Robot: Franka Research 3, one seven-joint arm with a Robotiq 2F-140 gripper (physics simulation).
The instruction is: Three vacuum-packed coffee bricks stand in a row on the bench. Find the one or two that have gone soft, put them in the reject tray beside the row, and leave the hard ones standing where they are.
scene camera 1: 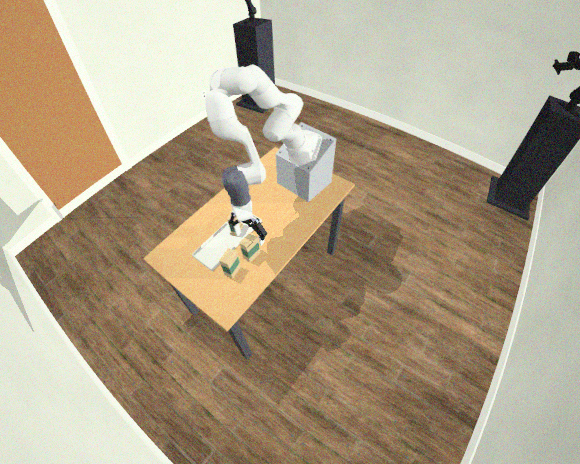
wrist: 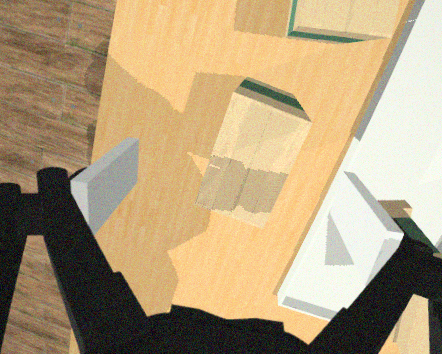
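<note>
The gripper (scene camera 1: 248, 233) (wrist: 242, 192) is open and empty, above the near end of the row. One tan coffee brick with a green band (scene camera 1: 250, 247) (wrist: 257, 155) stands on the bench; in the wrist view it lies between and beyond the two fingertips. Another brick (scene camera 1: 230, 263) (wrist: 345, 19) stands farther along the row, cut off by the top edge of the wrist view. A third brick (scene camera 1: 233, 229) (wrist: 413, 231) is in the white reject tray (scene camera 1: 214, 253) (wrist: 412, 95), partly hidden by a finger. Its full pose cannot be told.
The wooden bench (scene camera 1: 192, 232) (wrist: 150, 40) carries the grey robot base block (scene camera 1: 317, 175) at its far end. The tray's long wall runs beside the row, near one finger in the wrist view. Dark pedestals (scene camera 1: 255, 50) (scene camera 1: 530, 155) stand on the floor away from the bench.
</note>
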